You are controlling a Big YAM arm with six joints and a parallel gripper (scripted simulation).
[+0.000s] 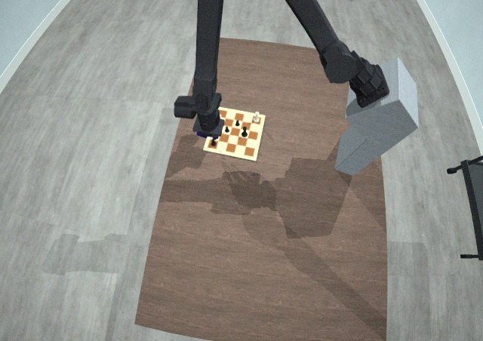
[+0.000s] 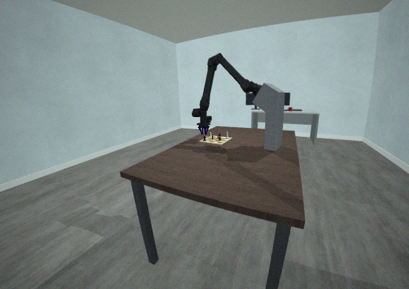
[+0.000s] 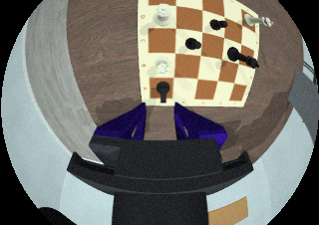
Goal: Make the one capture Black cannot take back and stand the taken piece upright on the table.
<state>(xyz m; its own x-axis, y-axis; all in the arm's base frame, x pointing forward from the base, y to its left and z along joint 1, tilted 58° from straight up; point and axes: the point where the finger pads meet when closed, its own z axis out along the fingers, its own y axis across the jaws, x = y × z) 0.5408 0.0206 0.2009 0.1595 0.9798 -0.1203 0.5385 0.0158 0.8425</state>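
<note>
Right now the chessboard is 10 cm behind my hand, 5 cm to the right of it and 6 cm below it.
</note>
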